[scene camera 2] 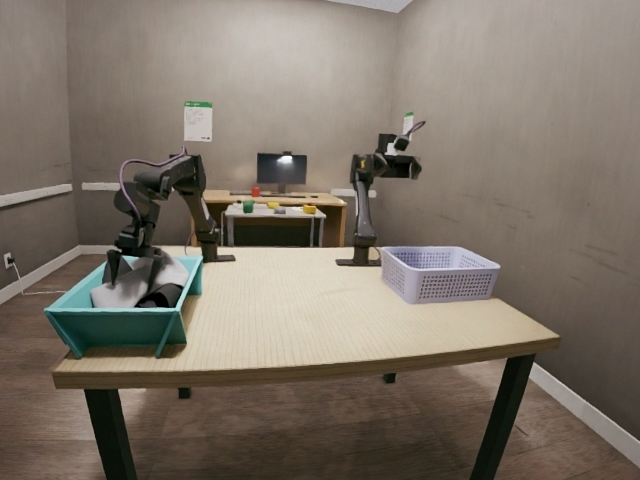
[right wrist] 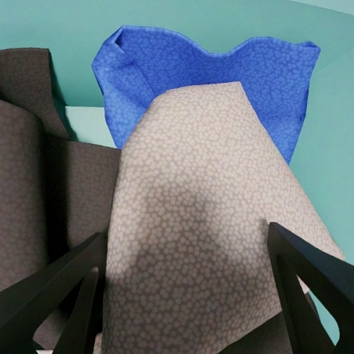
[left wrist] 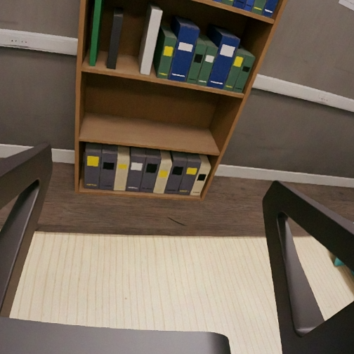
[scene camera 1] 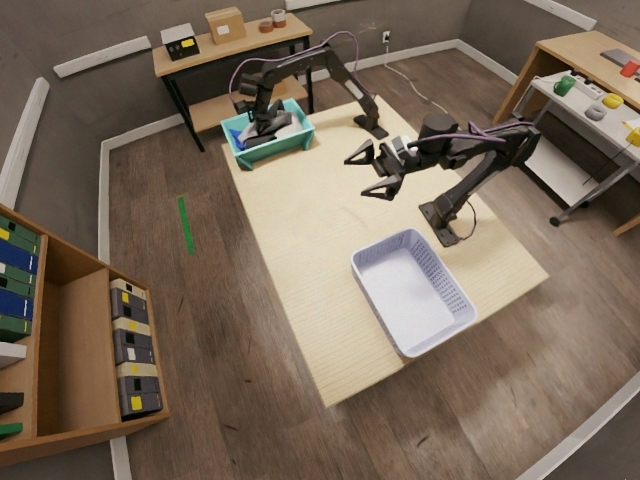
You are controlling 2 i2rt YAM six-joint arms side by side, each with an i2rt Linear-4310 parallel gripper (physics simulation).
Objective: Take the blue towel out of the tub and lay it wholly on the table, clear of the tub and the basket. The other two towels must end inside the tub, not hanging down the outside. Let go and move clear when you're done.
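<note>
The teal tub (scene camera 1: pixel 273 149) (scene camera 2: pixel 118 328) (right wrist: pixel 50 25) stands at one end of the table (scene camera 1: pixel 310 222) (scene camera 2: pixel 289 320). Inside, the blue towel (scene camera 1: pixel 236 135) (right wrist: pixel 200 55) shows beyond the light grey towel (scene camera 1: pixel 294 124) (scene camera 2: pixel 118 294) (right wrist: pixel 195 200), which covers part of it. The dark towel (scene camera 1: pixel 255 140) (scene camera 2: pixel 168 295) (right wrist: pixel 20 190) lies beside and under the grey one. My right gripper (scene camera 2: pixel 131 281) (right wrist: pixel 185 237) points down into the tub, its fingers apart over the grey towel; whether they touch it is unclear. My left gripper (scene camera 1: pixel 354 178) (left wrist: pixel 167 174) is wide open and empty above the table.
The lilac basket (scene camera 1: pixel 408 299) (scene camera 2: pixel 454 284) stands at the table's other end, near the left arm's base (scene camera 1: pixel 439 222). A shelf unit (scene camera 1: pixel 136 431) stands beyond one long edge of the table. A workbench (scene camera 1: pixel 253 33) stands behind the tub.
</note>
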